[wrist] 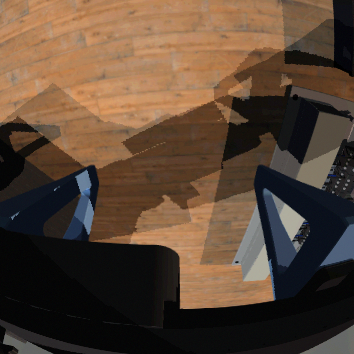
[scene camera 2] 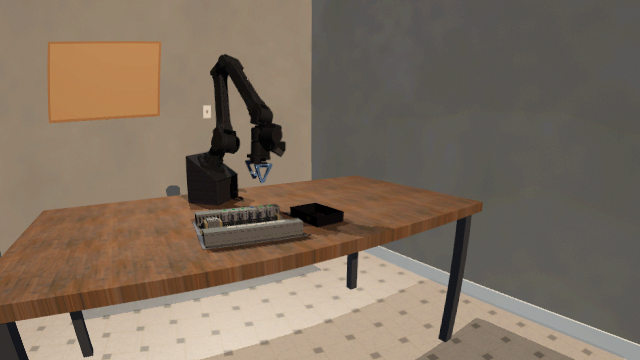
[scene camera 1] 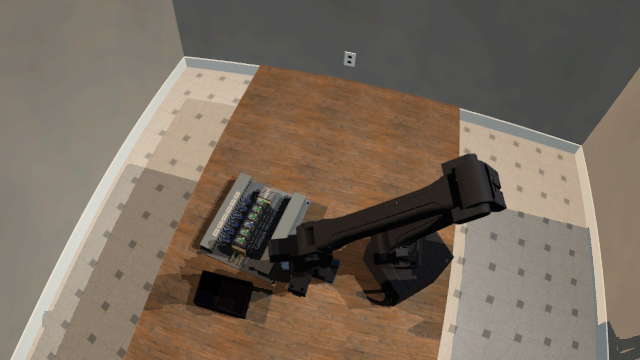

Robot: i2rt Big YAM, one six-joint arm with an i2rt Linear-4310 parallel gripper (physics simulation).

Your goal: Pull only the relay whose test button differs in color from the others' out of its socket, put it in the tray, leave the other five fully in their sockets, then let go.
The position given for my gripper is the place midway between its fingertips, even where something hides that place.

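Scene camera 1 shows a panel (scene camera 1: 223, 253); the wrist view shows my gripper (wrist: 175, 173).
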